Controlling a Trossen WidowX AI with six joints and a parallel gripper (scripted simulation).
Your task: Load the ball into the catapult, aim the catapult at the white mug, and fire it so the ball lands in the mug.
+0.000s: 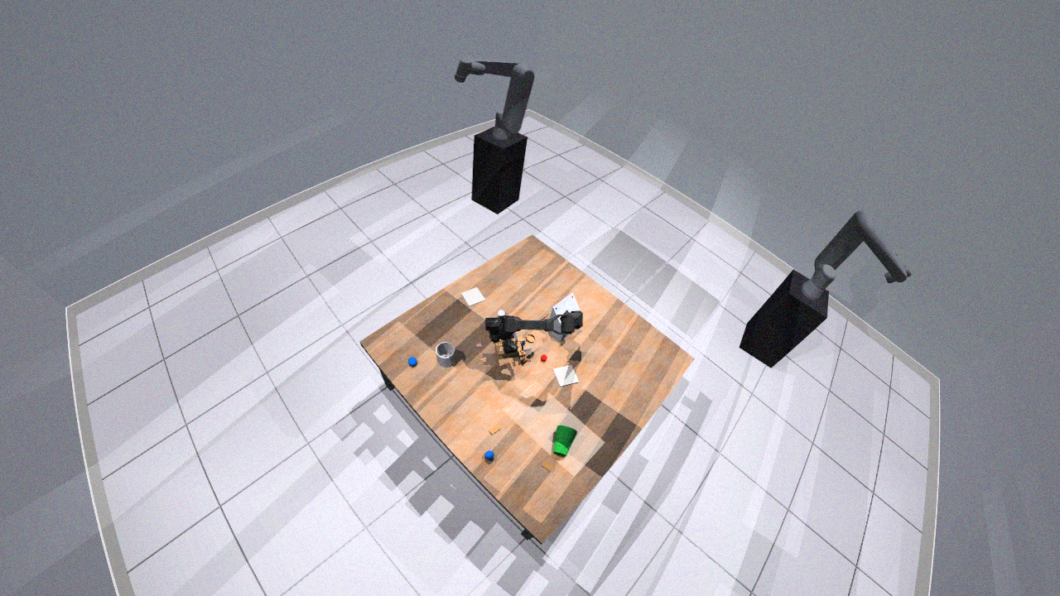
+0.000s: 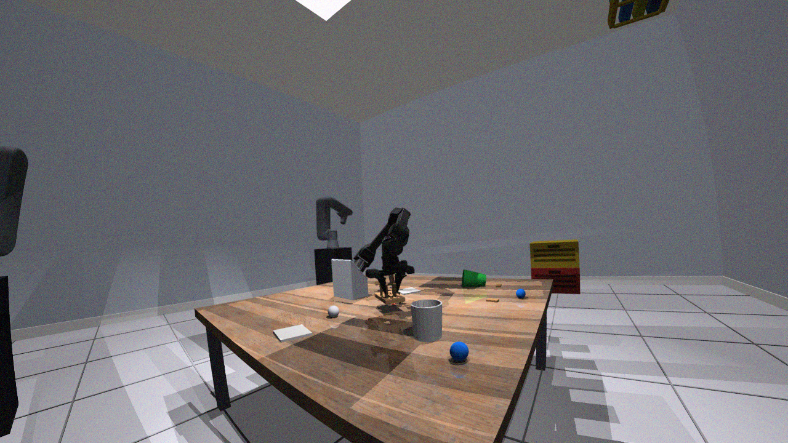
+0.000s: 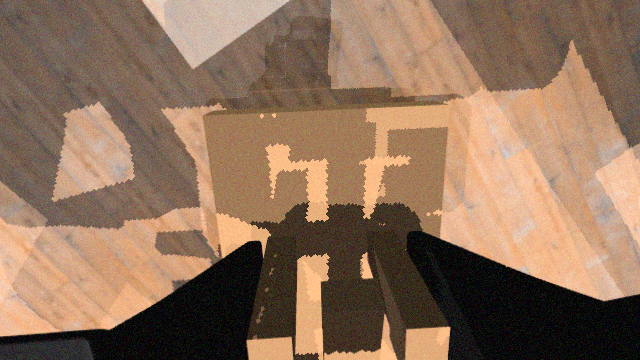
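The red ball lies 10 cm behind my gripper tip, 18 cm to the left of it and 6 cm below it. From my gripper tip the other things lie so: catapult (5 cm behind, 6 cm to the left, 2 cm above); then whitish-grey mug (23 cm ahead, 19 cm to the right, 4 cm below); then white ball (17 cm behind, 16 cm to the right, 5 cm below).
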